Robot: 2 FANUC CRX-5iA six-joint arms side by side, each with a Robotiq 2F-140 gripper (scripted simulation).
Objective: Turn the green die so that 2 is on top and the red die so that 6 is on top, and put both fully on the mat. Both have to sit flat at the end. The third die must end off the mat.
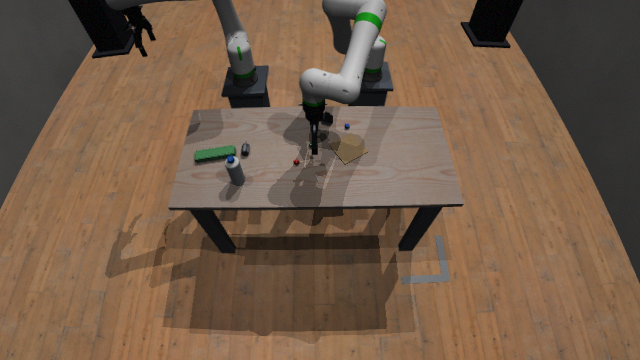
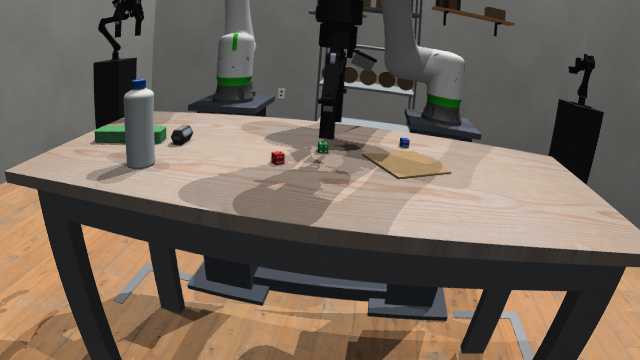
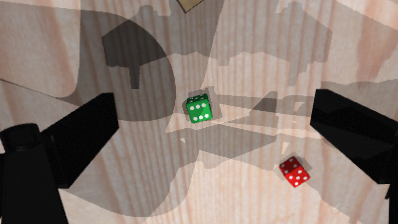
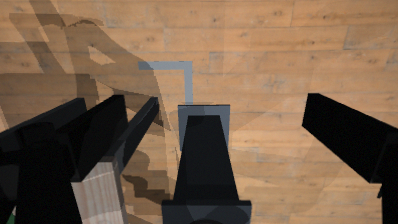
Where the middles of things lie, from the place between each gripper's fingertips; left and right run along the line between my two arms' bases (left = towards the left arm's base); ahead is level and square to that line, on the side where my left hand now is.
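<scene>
I find the tan mat (image 2: pixel 405 164) 6 cm below my left hand (image 2: pixel 331 129), 1 cm ahead of it and 16 cm to the left of it. The bottle (image 2: pixel 139 102) is 2 cm above my left hand, and it sits 16 cm ahead of that hand and 36 cm to the right of it.
From my right hand, the bottle is 19 cm below, 52 cm to the left and 72 cm ahead. The tan mat is 27 cm below my right hand, while also being 57 cm ahead of it and 105 cm to the left of it.
</scene>
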